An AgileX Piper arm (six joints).
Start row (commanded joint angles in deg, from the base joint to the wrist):
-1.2 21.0 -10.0 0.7 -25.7 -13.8
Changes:
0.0 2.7 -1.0 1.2 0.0 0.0
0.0 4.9 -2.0 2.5 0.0 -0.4
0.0 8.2 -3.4 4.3 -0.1 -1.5
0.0 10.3 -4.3 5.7 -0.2 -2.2
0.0 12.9 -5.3 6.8 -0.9 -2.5
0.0 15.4 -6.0 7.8 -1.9 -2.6
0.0 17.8 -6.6 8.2 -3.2 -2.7
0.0 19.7 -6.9 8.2 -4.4 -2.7
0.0 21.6 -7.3 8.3 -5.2 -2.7
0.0 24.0 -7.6 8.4 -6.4 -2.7
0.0 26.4 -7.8 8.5 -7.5 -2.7
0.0 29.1 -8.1 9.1 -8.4 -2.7
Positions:
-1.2 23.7 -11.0 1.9 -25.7 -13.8
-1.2 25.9 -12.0 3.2 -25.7 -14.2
-1.2 29.2 -13.4 5.0 -25.8 -15.3
-1.2 31.3 -14.3 6.4 -25.9 -16.0
-1.2 33.9 -15.3 7.5 -26.6 -16.3
-1.2 36.4 -16.0 8.5 -27.6 -16.4
-1.2 38.8 -16.6 8.9 -28.9 -16.5
-1.2 40.7 -16.9 8.9 -30.1 -16.5
-1.2 42.6 -17.3 9.0 -30.9 -16.5
-1.2 45.0 -17.6 9.1 -32.1 -16.5
-1.2 47.4 -17.8 9.2 -33.2 -16.5
-1.2 50.1 -18.1 9.8 -34.1 -16.5

